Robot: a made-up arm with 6 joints.
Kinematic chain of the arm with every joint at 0, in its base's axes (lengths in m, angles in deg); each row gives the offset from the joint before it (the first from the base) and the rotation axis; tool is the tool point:
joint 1: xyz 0 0 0.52 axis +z
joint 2: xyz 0.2 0 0 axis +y
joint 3: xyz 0 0 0.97 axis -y
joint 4: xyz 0 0 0.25 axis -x
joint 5: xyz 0.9 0 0 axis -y
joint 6: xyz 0.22 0 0 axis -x
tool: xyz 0 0 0
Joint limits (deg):
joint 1: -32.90..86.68
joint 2: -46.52..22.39
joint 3: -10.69..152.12
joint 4: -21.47..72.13
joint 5: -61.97..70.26
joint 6: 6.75..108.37
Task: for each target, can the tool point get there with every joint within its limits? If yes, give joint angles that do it. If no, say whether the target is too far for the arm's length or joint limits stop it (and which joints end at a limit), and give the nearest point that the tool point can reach.
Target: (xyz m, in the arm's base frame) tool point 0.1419 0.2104 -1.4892
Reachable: no: joint limits stop it (at a limit: joint 1, joint 2, joint 3, joint 5) | nearest point -1.0642 0.7139 0.4440 | short by 2.334 m
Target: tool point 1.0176 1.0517 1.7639
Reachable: yes | joints 44.60 8.75 7.37 29.02 18.78 100.57
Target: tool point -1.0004 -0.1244 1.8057
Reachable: yes | joints 6.90 -6.40 138.51 -1.60 32.78 51.44
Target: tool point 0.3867 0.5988 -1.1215
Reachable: no: joint limits stop it (at a limit: joint 1, joint 2, joint 3, joint 5) | nearest point -1.0423 0.7536 0.4534 | short by 2.132 m
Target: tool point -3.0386 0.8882 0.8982
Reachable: no: too far | nearest point -1.5848 0.4633 1.0628 | short by 1.523 m
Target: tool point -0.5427 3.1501 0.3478
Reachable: no: too far | nearest point 0.0145 1.6467 1.0472 | short by 1.749 m
